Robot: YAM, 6 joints.
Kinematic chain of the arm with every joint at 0, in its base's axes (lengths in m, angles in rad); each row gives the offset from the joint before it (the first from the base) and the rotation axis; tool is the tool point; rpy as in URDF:
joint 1: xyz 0 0 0.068 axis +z
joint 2: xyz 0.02 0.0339 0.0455 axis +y
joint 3: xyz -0.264 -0.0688 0 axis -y
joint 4: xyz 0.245 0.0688 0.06 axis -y
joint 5: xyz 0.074 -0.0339 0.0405 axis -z
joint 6: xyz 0.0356 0 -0.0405 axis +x
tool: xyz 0 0 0 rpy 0 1.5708 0
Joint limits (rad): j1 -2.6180..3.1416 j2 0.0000..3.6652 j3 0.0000..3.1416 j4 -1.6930..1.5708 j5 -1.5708..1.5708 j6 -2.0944..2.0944
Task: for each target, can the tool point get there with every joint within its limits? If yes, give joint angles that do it. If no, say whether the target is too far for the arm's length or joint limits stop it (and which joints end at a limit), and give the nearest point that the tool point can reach.
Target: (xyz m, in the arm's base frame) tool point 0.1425 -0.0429 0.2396
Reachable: yes | joints -0.0615 0.7090 0.4538 -0.2663 1.2781 -1.2579
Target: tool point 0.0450 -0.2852 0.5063
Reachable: yes | joints -1.4890 1.6277 2.2252 -1.2033 -0.6513 -1.7259
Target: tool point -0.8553 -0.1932 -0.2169
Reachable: no: too far | nearest point -0.5969 -0.0189 -0.1147 | short by 0.328 m
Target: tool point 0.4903 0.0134 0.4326
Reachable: yes | joints 0.0191 2.2284 2.6051 -0.7094 -0.1125 -0.4245
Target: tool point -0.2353 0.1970 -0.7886
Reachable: no: too far | nearest point -0.2116 0.1771 -0.3793 | short by 0.410 m
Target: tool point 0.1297 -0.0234 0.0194
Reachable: yes | joints 0.0717 2.0575 0.3578 -0.3894 1.1563 -0.5051
